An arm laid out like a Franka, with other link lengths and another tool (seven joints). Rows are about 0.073 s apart.
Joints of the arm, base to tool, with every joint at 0 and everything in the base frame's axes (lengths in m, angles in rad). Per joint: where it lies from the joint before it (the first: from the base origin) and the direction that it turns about. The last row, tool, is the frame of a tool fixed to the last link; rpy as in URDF.
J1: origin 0 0 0.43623 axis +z
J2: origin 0 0 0 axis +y
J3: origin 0 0 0.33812 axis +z
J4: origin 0.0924 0 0 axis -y
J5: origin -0.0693 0 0.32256 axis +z
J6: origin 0 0 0 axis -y
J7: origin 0.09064 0 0 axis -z
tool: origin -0.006 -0.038 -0.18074 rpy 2.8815 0 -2.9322
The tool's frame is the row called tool.
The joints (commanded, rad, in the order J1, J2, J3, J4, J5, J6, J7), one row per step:
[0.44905, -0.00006, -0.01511, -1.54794, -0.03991, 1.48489, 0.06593]
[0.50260, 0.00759, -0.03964, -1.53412, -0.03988, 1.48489, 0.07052]
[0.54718, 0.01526, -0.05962, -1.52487, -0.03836, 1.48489, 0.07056]
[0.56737, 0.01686, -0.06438, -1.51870, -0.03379, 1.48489, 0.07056]
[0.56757, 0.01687, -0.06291, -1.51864, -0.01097, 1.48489, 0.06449]
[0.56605, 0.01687, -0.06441, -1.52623, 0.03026, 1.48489, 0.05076]
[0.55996, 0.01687, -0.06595, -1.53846, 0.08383, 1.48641, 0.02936]
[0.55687, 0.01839, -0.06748, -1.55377, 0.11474, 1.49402, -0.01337]
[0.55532, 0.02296, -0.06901, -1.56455, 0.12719, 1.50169, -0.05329]
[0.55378, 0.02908, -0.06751, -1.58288, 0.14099, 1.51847, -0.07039]
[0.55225, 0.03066, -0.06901, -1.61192, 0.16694, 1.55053, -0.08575]
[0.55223, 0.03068, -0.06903, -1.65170, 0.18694, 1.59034, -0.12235]
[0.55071, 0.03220, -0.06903, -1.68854, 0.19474, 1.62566, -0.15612]
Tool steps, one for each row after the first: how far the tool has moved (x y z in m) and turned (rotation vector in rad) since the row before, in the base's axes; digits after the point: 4 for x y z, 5 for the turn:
[-0.0022, 0.0147, 0.0017, 0.00226, -0.00597, 0.02444]
[-0.0023, 0.0128, -0.0001, 0.00154, -0.00101, 0.02461]
[-0.0025, 0.0082, 0.0014, 0.00604, -0.00194, 0.01559]
[-0.0021, 0.0046, -0.0009, 0.02022, 0.01125, 0.00854]
[-0.0033, 0.0052, -0.0045, 0.03313, 0.02676, 0.01198]
[-0.0034, 0.0053, -0.0062, 0.04368, 0.03457, 0.01476]
[-0.0003, 0.0036, -0.0070, 0.02750, 0.02049, 0.03725]
[0.0019, 0.0018, -0.0063, 0.01218, 0.00983, 0.03538]
[0.0012, 0.0034, -0.0093, 0.01056, 0.01186, 0.01420]
[0.0011, 0.0039, -0.0104, 0.02538, 0.00952, 0.00572]
[0.0011, 0.0039, -0.0133, 0.02267, 0.00538, 0.02704]
[0.0019, 0.0009, -0.0132, 0.00994, 0.00220, 0.02385]

